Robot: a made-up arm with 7 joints.
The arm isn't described. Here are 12 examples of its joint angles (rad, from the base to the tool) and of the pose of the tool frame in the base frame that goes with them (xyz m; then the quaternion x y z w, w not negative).
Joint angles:
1: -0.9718 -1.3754 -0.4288 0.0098 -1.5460 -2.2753 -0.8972
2: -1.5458 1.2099 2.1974 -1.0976 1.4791 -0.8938 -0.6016
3: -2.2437 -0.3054 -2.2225 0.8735 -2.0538 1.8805 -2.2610
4: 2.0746 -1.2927 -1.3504 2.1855 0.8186 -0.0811 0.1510
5: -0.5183 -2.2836 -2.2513 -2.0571 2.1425 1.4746 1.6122
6: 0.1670 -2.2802 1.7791 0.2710 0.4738 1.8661 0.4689
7: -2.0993 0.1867 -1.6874 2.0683 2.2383 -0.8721 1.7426
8: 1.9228 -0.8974 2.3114 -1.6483 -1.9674 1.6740 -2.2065
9: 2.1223 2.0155 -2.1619 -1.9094 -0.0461 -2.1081 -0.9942
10: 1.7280 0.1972 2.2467 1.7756 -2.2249 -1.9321 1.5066
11: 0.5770 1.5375 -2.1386 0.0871 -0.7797 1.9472 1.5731
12: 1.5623 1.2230 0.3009 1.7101 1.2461 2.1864 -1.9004
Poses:
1: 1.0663 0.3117 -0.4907 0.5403 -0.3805 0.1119 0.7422
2: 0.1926 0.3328 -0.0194 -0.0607 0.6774 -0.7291 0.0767
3: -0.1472 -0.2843 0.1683 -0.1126 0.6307 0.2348 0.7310
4: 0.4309 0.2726 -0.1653 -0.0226 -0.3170 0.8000 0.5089
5: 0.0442 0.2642 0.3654 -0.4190 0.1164 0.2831 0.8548
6: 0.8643 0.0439 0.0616 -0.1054 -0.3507 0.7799 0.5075
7: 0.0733 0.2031 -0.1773 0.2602 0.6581 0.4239 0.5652
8: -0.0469 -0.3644 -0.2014 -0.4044 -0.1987 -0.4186 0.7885
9: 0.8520 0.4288 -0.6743 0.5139 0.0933 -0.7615 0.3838
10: 0.7880 -0.4585 -0.0509 -0.8951 0.3318 -0.2861 0.0830
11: 0.1614 0.1143 -0.0113 0.9104 -0.0485 -0.1535 0.3811
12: 0.0516 0.5908 -0.1541 -0.3058 0.6909 -0.6306 0.1773
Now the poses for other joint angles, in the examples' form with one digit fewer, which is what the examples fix.
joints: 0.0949 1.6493 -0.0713 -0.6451 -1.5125 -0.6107 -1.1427
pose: 0.898 0.249 -0.522 -0.705 0.100 0.691 0.122
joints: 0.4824 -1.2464 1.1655 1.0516 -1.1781 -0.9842 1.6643
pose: 0.827 -0.148 -0.124 -0.964 0.084 -0.069 0.245
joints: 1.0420 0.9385 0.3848 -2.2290 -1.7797 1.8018 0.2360
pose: 0.515 -0.441 -0.004 0.456 0.843 0.134 0.252
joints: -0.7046 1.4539 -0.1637 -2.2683 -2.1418 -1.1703 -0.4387
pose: 1.087 -0.328 -0.077 -0.296 0.244 0.172 0.907
